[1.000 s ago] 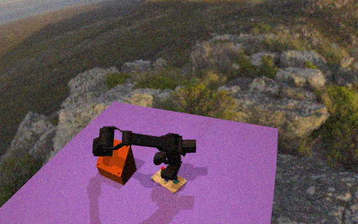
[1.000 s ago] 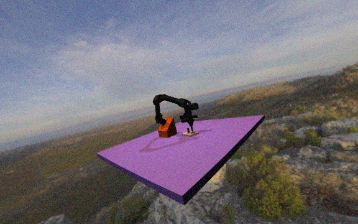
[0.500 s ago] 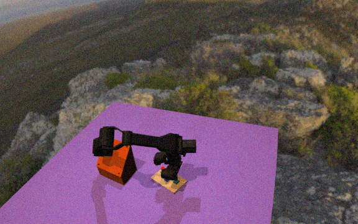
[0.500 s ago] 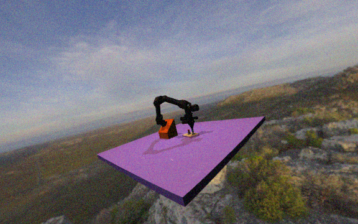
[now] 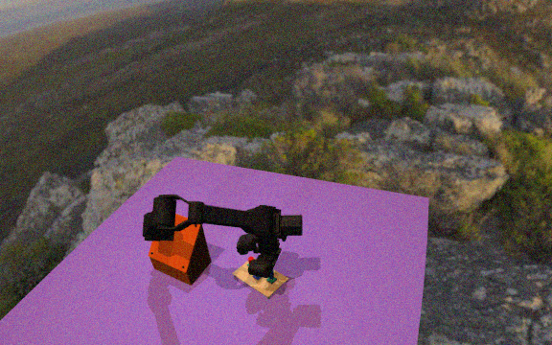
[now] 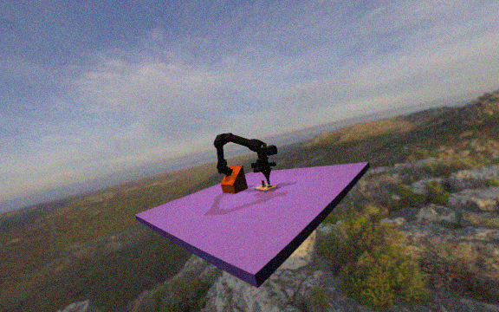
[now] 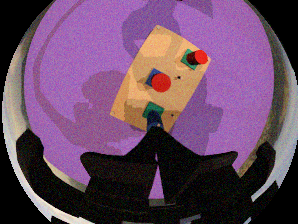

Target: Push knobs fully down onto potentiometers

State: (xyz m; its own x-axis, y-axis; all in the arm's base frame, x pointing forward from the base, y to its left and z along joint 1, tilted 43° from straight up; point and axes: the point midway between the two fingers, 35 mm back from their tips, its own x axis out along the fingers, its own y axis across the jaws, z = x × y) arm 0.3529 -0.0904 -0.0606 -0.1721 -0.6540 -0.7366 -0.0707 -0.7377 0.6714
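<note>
My gripper tip is 50 mm past the red knob and 20 mm above it.
</note>
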